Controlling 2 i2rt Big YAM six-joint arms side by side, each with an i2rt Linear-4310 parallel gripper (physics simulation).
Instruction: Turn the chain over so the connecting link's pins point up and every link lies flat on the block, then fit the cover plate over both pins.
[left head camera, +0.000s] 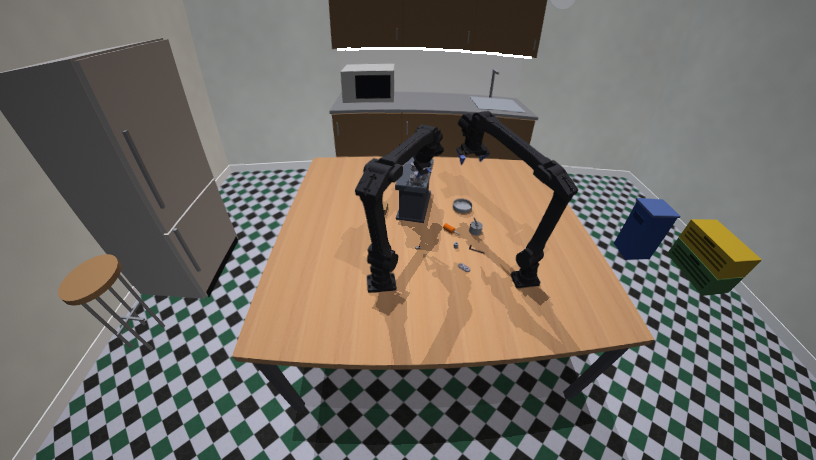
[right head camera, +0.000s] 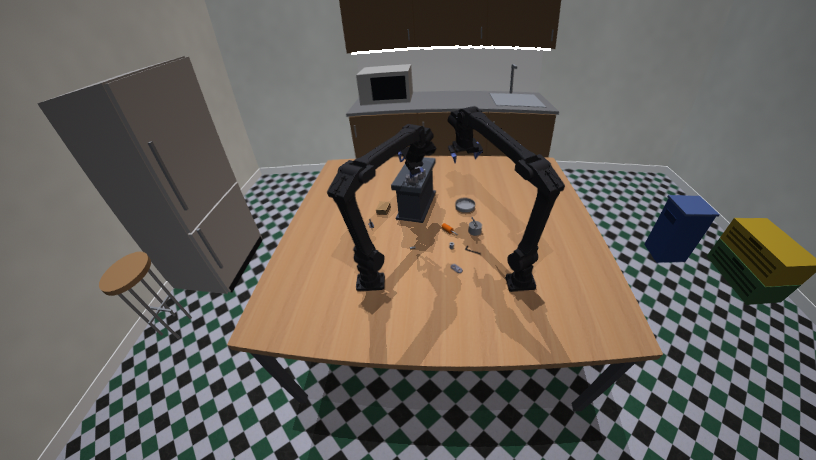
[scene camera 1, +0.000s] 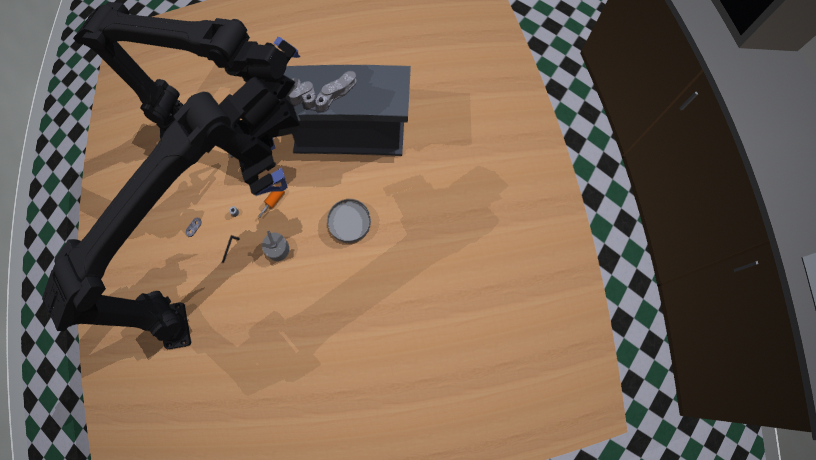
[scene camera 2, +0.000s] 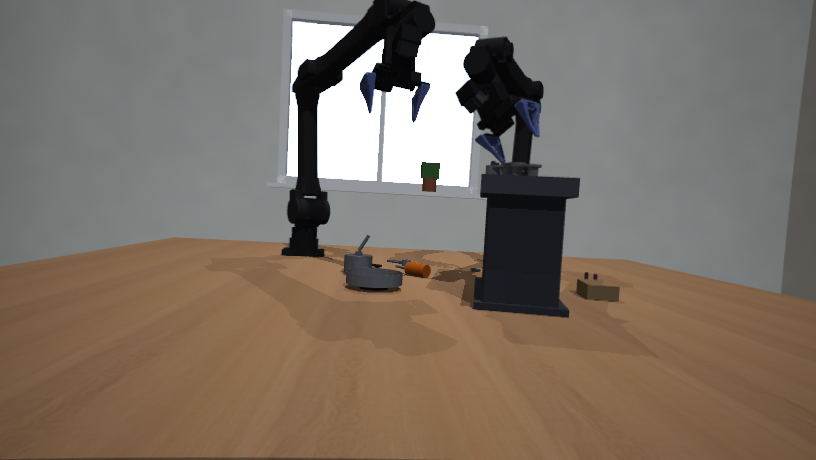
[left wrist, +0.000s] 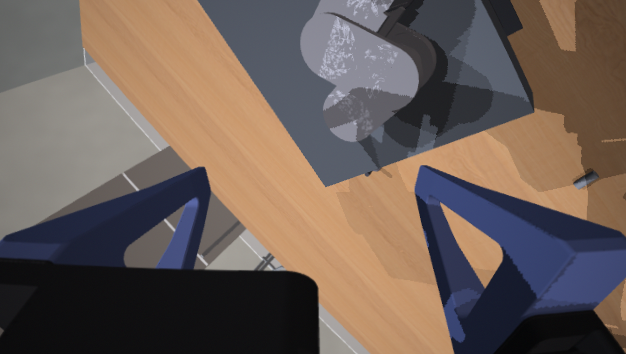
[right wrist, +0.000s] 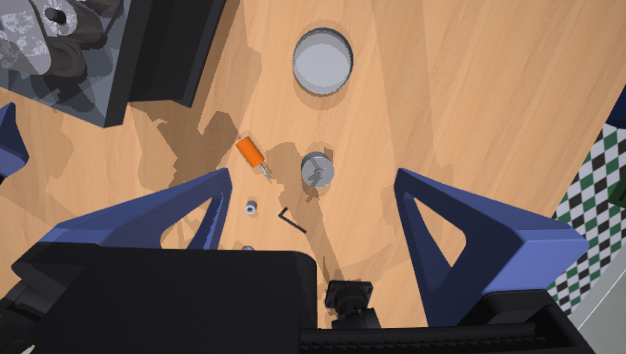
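Seen in the pictures: left gripper, fingertip midpoint: (left head camera: 411, 169) (right head camera: 406, 169) (scene camera 1: 286, 72) (scene camera 2: 519, 150) (left wrist: 312, 178); right gripper, fingertip midpoint: (left head camera: 470, 162) (right head camera: 464, 160) (scene camera 1: 278, 168) (scene camera 2: 392, 117) (right wrist: 313, 177); left arm's base, link origin: (left head camera: 381, 283) (right head camera: 370, 282); right arm's base, link origin: (left head camera: 525, 279) (right head camera: 520, 282) (scene camera 1: 175, 326) (scene camera 2: 303, 254) (right wrist: 347, 292).
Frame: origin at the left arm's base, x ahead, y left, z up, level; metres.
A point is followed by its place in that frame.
Observation:
The grey chain (scene camera 1: 340, 85) (scene camera 2: 520, 169) (left wrist: 360, 55) (right wrist: 25, 35) lies bent in a V on the dark block (scene camera 1: 382, 85) {z 0.220, x 0.642, y -0.244 m} (scene camera 2: 525, 245) {z 0.109, x 0.682, y -0.266 m} (left wrist: 265, 60) {z 0.220, x 0.512, y -0.157 m}. Two dark round pin ends show on upper faces near the bend in scene camera 1; part of the chain is hidden by the arms there. A small grey two-hole plate (left head camera: 464, 266) {z 0.003, x 0.053, y -0.377 m} (right head camera: 456, 268) {z 0.004, x 0.047, y -0.374 m} (scene camera 1: 193, 226) {z 0.004, x 0.050, y -0.373 m}, seemingly the cover plate, lies on the table. My left gripper (scene camera 2: 520, 147) {z 0.294, x 0.429, y -0.183 m} (left wrist: 312, 178) {z 0.294, x 0.429, y -0.183 m} is open and empty, tilted just above the chain. My right gripper (left head camera: 472, 160) {z 0.347, x 0.384, y -0.453 m} (scene camera 2: 392, 116) {z 0.347, x 0.384, y -0.453 m} (right wrist: 313, 177) {z 0.347, x 0.384, y -0.453 m} is open and empty, high above the table.
A round dish (scene camera 1: 348, 221) {z 0.010, x 0.487, y -0.484 m} (right wrist: 322, 60) {z 0.010, x 0.494, y -0.486 m}, grey pot with spout (scene camera 1: 275, 246) {z 0.048, x 0.293, y -0.509 m} (right wrist: 317, 170) {z 0.050, x 0.295, y -0.499 m}, orange-handled tool (scene camera 1: 274, 198) {z 0.028, x 0.311, y -0.375 m} (right wrist: 250, 151) {z 0.029, x 0.314, y -0.368 m}, hex key (scene camera 1: 228, 248) {z 0.005, x 0.150, y -0.465 m} and small roller (scene camera 1: 233, 211) {z 0.006, x 0.183, y -0.367 m} lie beside the block. A tan block with two pegs (scene camera 2: 597, 289) {z 0.021, x 0.557, y -0.058 m} (right head camera: 383, 208) {z 0.030, x 0.495, y -0.041 m} sits on its other side.

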